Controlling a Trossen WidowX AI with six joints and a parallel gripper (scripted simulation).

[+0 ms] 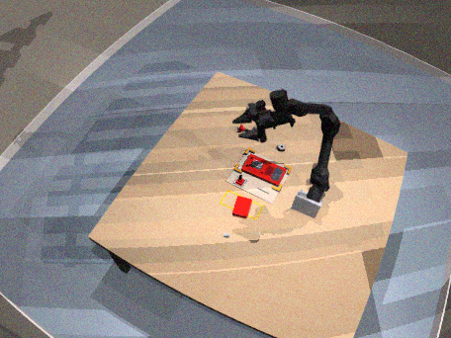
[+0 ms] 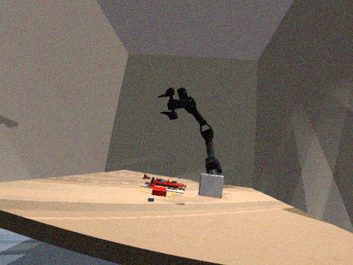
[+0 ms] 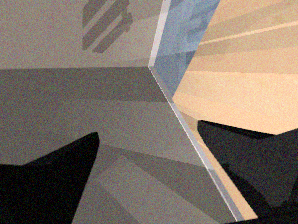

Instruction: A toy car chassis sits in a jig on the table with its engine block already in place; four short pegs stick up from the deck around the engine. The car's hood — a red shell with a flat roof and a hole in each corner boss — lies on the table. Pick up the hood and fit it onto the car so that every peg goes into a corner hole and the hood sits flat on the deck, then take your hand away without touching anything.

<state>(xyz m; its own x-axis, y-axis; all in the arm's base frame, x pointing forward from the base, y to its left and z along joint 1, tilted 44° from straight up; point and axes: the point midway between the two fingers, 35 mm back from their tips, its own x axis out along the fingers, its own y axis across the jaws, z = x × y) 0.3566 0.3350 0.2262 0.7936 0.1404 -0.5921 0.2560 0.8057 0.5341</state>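
My gripper tip is now 47 cm above the red hood, 8 cm past it and 3 cm to the right of it. Also, from my gripper tip: dark wheel (47 cm below, 38 cm to the right, 12 cm behind).
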